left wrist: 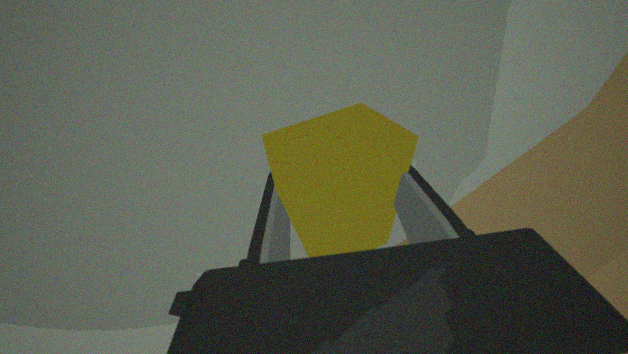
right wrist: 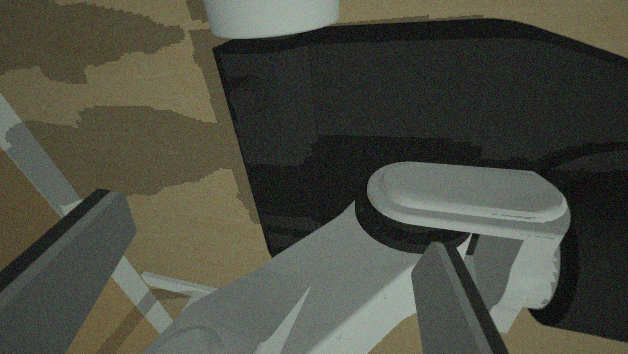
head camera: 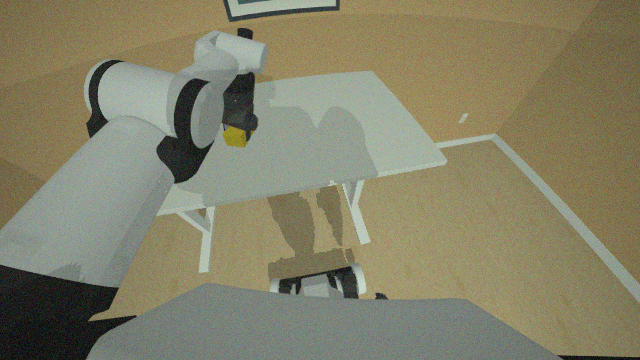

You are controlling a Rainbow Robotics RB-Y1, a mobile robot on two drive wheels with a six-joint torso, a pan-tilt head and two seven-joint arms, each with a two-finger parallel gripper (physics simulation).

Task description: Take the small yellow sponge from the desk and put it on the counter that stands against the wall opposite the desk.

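Frame: origin at the robot's base, x ahead, y left, z up, level; centimetres.
Where they show: left gripper, between the fingertips: (left wrist: pixel 334 171) (head camera: pixel 237 136); right gripper, between the fingertips: (right wrist: pixel 280 235).
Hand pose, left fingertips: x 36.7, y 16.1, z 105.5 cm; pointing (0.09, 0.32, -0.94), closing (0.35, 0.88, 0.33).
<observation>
After its pixels a point has its place.
The small yellow sponge (head camera: pixel 236 136) {y 15.1, x 33.1, z 108.1 cm} (left wrist: pixel 345 185) {y 15.9, x 34.7, z 108.4 cm} is between the two fingers of my left gripper (head camera: pixel 238 131) {y 16.1, x 36.7, z 105.5 cm} (left wrist: pixel 334 171) {y 16.1, x 36.7, z 105.5 cm}, which is shut on it. The fingers touch two opposite sides of the sponge. In the head view both are over the left part of the white desk (head camera: pixel 400 135) {y -42.5, x 36.9, z 95.0 cm} (left wrist: pixel 125 150) {y 3.0, x 29.8, z 95.0 cm}; the gap under the sponge is hard to judge. My right gripper (right wrist: pixel 280 235) {y -23.9, x -17.4, z 51.3 cm} is wide open and empty, away from the desk top, with parts of my own body beyond its fingers. The counter does not show in these views.
The desk's white legs (head camera: pixel 205 245) (head camera: pixel 356 210) stand on the wooden floor (head camera: pixel 450 240) {y -110.5, x 9.4, z 0.0 cm}. A white baseboard (head camera: pixel 565 212) {y -249.3, x -1.0, z 4.0 cm} runs along the wall at the right. A framed picture (head camera: pixel 285 15) {y -6.0, x 103.4, z 125.6 cm} hangs behind the desk. My black base (right wrist: pixel 400 90) {y -16.4, x -19.9, z 16.9 cm} shows in the right wrist view.
</observation>
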